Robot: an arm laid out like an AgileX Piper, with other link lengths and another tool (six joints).
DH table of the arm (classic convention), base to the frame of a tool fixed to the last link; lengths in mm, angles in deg. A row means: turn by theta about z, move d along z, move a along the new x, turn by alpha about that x. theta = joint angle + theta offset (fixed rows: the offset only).
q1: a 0, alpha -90, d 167.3, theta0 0
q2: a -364.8, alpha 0, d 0, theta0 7.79
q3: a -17.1, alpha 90, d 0, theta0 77.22
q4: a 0, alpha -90, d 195.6, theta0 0
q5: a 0, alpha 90, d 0, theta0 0
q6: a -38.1, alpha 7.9, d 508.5, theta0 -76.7
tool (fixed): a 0, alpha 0, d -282.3, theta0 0
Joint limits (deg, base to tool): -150..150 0..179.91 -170..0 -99.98..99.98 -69.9..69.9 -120..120
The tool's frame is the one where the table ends.
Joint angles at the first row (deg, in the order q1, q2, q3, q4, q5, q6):
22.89 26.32 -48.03 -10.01 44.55 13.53
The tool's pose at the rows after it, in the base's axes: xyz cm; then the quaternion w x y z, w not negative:
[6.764 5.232 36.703 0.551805 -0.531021 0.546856 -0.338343]
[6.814 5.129 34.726 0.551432 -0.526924 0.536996 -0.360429]
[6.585 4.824 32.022 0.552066 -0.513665 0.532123 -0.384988]
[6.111 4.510 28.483 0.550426 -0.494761 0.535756 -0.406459]
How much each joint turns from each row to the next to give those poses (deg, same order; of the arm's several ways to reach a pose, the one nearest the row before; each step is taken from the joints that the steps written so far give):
-2.47 -0.95 4.18 1.60 -3.72 -3.97
-2.68 -2.46 6.08 0.57 -5.38 -2.50
-3.15 -3.98 7.73 0.05 -5.96 -1.30
-3.62 -5.13 8.82 0.12 -5.47 -0.38

